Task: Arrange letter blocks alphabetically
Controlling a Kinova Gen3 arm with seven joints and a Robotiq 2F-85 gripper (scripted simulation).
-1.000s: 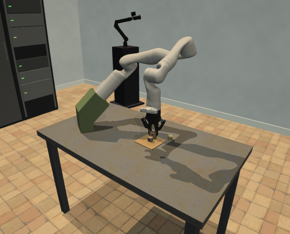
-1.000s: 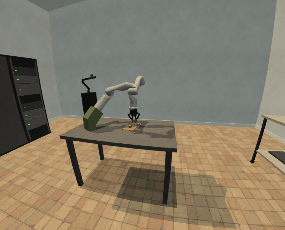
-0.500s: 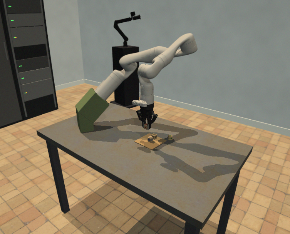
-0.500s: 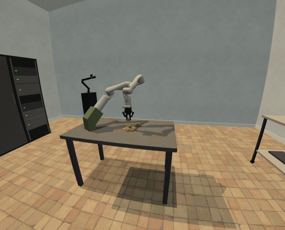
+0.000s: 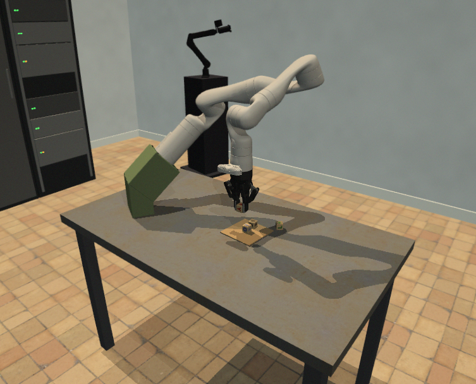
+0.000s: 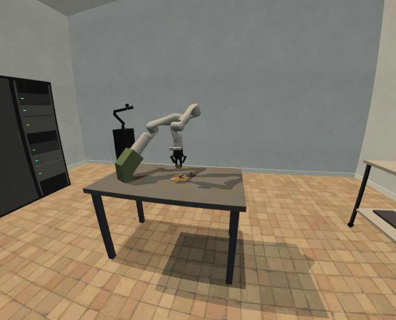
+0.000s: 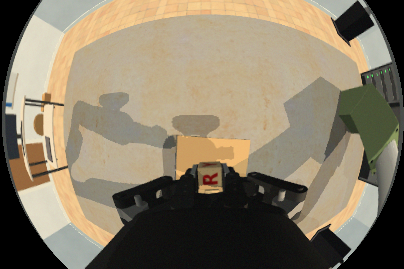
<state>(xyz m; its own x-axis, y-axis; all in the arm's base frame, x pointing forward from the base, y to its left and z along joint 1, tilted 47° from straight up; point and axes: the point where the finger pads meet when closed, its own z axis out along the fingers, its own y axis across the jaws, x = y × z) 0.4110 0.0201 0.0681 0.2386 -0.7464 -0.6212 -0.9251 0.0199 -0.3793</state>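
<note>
Right now the tan mat is 120 mm below my hand, 40 mm to the left of it and 10 mm behind it.
</note>
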